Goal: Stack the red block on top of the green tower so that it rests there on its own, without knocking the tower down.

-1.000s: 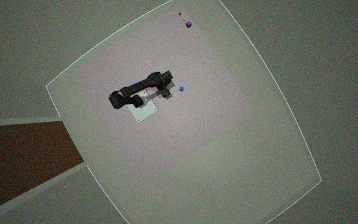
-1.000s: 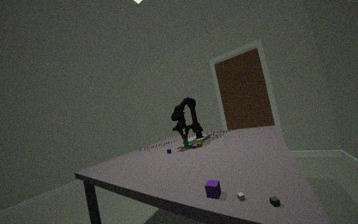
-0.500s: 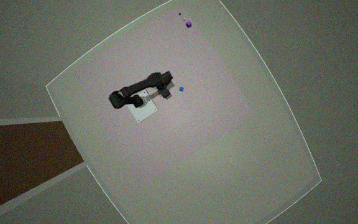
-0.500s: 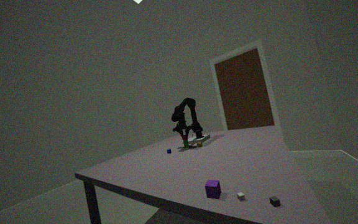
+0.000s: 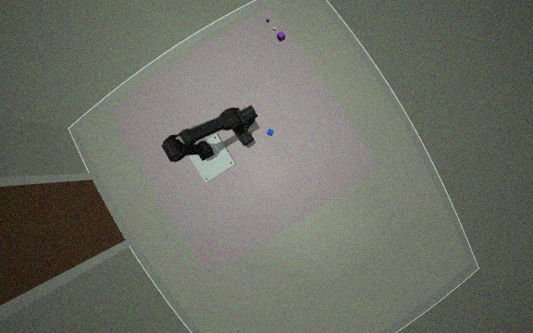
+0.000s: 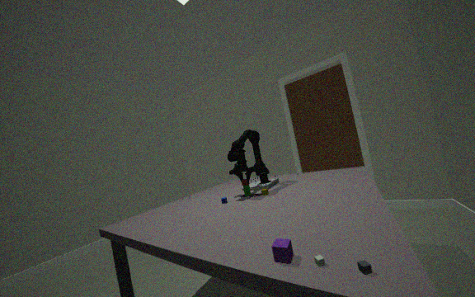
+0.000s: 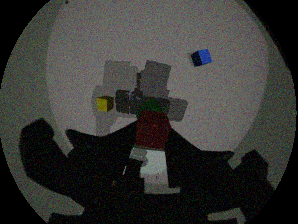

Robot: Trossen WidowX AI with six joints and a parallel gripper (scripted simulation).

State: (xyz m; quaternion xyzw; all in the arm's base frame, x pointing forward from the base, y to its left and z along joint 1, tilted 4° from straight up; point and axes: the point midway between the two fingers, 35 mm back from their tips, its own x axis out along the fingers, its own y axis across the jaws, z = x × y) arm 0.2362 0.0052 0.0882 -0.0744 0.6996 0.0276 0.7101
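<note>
Now: the red block 10 mm above my gripper tip. The rest, counted from my gripper tip: blue block 150 mm ahead, 70 mm to the right, 60 mm below; then purple cube 510 mm ahead, 470 mm to the left, 60 mm below; then yellow block 120 mm to the left, 60 mm below, 20 mm behind.
</note>
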